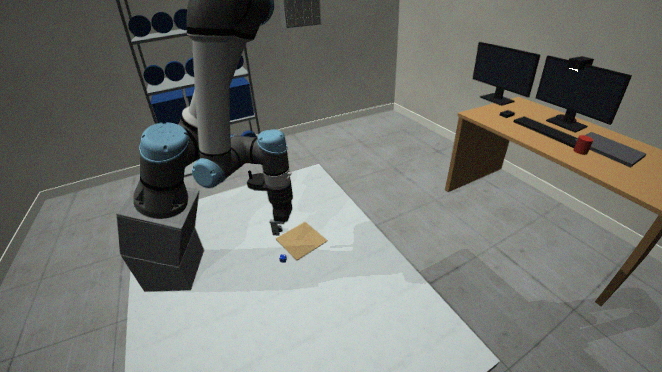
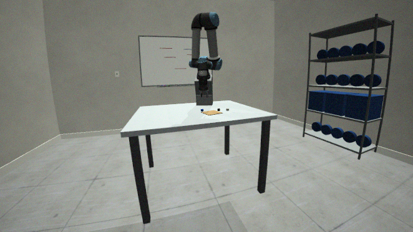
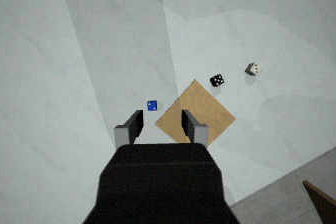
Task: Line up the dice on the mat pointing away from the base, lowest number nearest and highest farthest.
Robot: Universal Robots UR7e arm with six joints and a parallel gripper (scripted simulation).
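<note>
Now: hand 10 mm past the blue die, 20 mm to the left of it and 140 mm above it. The rest, counted from my hand: tan mat 80 mm ahead, 50 mm to the left, 150 mm below; then black die 10 mm ahead, 130 mm to the left, 140 mm below; then white die 20 mm ahead, 210 mm to the left, 140 mm below.
</note>
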